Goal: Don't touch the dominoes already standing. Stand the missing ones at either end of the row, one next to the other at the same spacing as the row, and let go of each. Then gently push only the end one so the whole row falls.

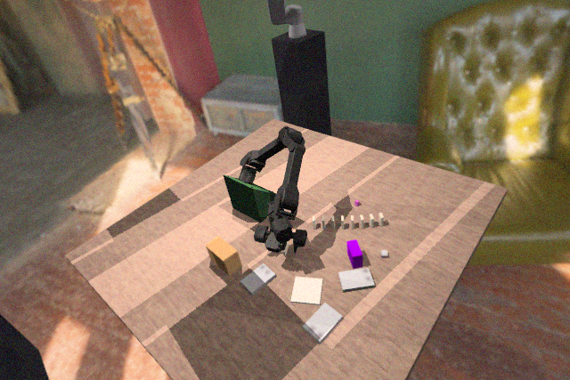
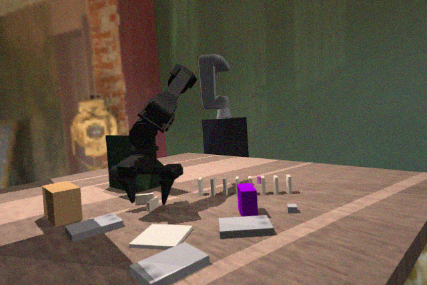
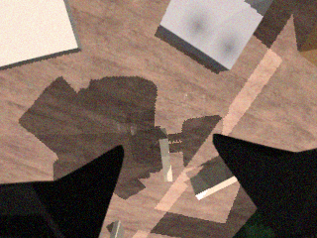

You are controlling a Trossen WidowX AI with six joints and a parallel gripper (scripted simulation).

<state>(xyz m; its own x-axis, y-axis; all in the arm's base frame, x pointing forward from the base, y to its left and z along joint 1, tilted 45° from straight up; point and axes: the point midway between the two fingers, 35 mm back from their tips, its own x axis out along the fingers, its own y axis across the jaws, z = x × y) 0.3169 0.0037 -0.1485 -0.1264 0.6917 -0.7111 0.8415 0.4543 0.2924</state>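
My gripper tip is 170 mm short of the white slab, 60 mm to the left of it and 20 mm above it. The rest, counted from my gripper tip: purple block 220 mm ahead, 150 mm to the left, 10 mm above; then tan box 170 mm to the right, 140 mm behind, 20 mm above; then small grey cube 280 mm ahead, 230 mm to the left, 10 mm below.
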